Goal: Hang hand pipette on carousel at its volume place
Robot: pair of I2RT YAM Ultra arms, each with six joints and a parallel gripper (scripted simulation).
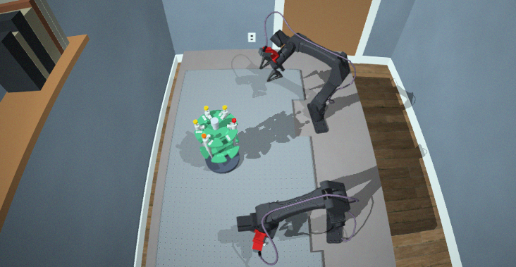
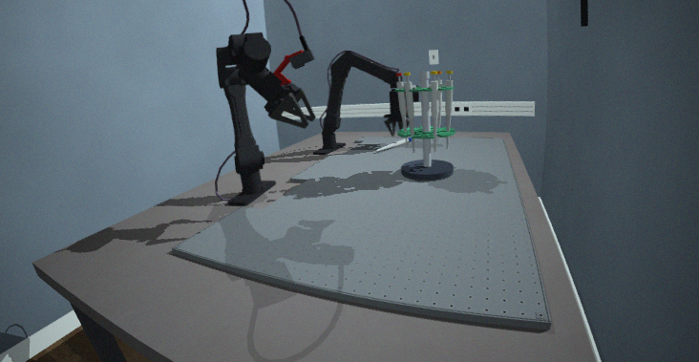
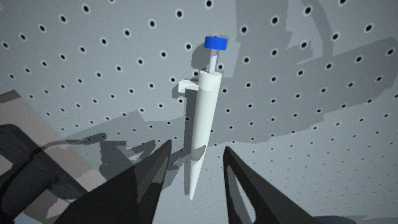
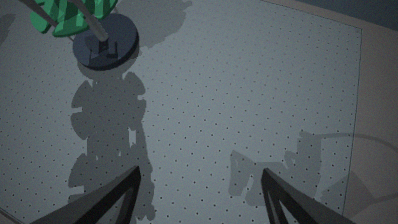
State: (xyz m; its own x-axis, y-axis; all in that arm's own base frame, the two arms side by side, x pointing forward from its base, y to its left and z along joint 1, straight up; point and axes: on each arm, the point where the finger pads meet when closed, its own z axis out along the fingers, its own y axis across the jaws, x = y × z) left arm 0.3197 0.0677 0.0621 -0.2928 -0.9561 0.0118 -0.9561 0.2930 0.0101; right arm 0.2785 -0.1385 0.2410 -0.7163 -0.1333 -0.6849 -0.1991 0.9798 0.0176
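The white hand pipette is 4 cm below my left hand, 2 cm to the right of it and 2 cm behind it.
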